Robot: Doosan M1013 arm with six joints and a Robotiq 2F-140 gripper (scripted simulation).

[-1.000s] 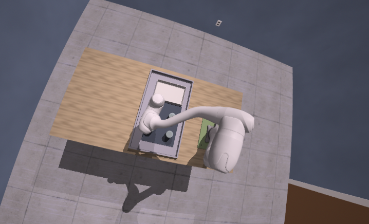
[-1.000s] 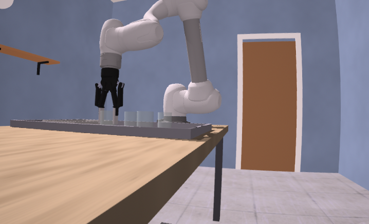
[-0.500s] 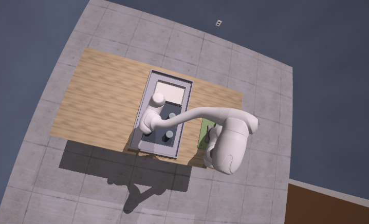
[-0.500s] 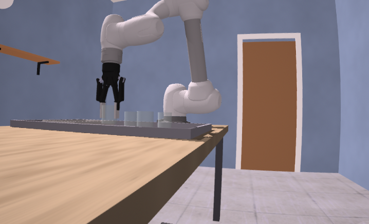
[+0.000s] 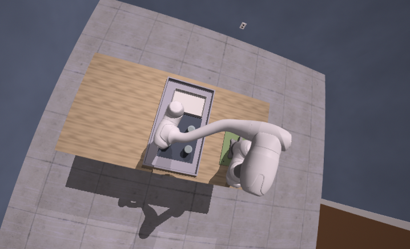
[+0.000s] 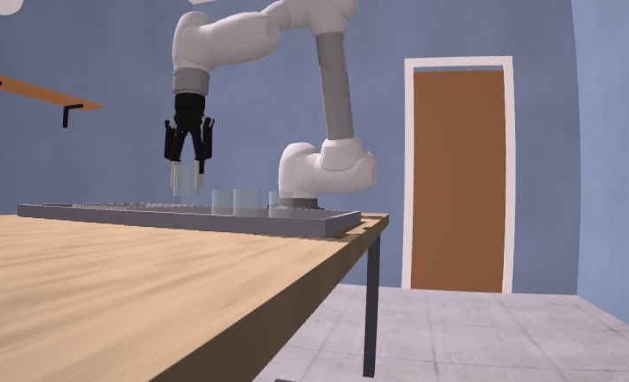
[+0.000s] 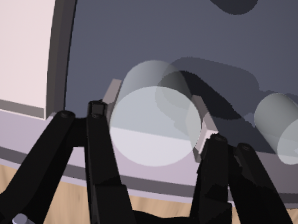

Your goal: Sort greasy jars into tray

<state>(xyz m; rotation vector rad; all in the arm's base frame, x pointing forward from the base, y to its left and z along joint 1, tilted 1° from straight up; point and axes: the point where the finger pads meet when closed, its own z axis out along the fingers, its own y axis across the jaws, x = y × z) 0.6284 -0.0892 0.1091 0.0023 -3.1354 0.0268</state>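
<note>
My hand is 80 mm past the white tray, 220 mm to the left of it and 100 mm above it. From my hand the other things lie so: dark drying mat: 80 mm behind, 100 mm to the left, 110 mm below; grey steel top: 60 mm behind, 10 mm to the right, 110 mm below.
</note>
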